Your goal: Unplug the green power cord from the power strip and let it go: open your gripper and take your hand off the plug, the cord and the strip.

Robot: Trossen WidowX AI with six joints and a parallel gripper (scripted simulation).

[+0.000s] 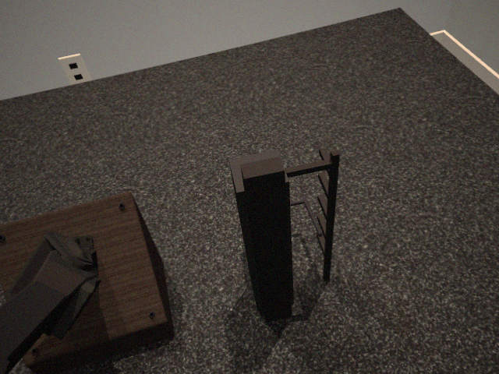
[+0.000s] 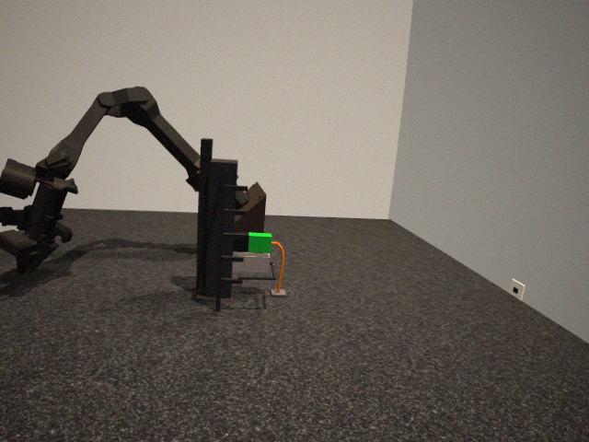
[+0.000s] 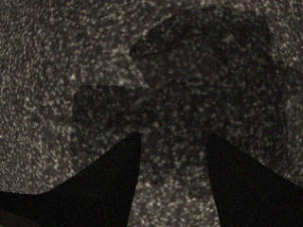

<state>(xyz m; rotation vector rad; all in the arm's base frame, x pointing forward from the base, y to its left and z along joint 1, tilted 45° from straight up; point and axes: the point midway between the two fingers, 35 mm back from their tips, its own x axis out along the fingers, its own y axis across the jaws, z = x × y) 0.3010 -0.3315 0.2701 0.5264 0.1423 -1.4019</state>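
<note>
Now: the green plug 3 cm behind my gripper tip, 47 cm to the left of it and 10 cm above it. Also, from my gripper tip: stand 3 cm behind, 38 cm to the left, 14 cm above.
</note>
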